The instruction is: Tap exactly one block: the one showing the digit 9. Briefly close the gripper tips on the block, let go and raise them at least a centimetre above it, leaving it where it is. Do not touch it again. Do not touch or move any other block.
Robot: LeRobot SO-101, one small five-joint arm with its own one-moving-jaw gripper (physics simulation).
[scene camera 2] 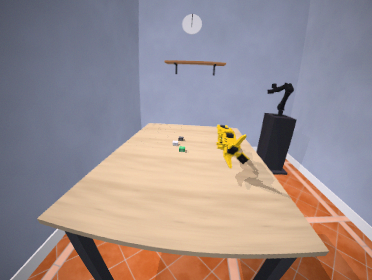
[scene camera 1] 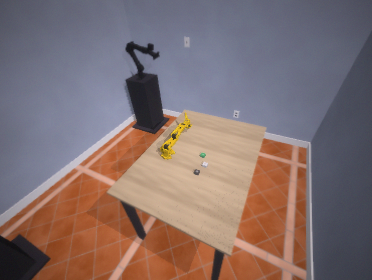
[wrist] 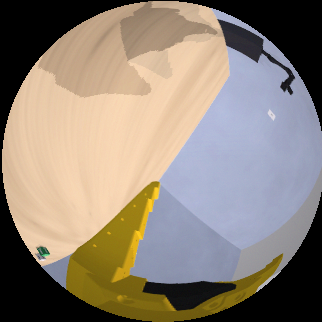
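Note:
A green block sits on the table. A white block is close beside it, and a dark block sits a little beyond the white one, apart from it. All are too small for me to read a digit, so I cannot tell which shows the 9. My gripper is open and empty, raised above the table near its edge, well away from the blocks. In the wrist view its jaws stand wide apart.
The wooden table bears the yellow arm near one long edge. A black pedestal with a black arm stands on the floor beyond the table. A wall shelf hangs on the far wall.

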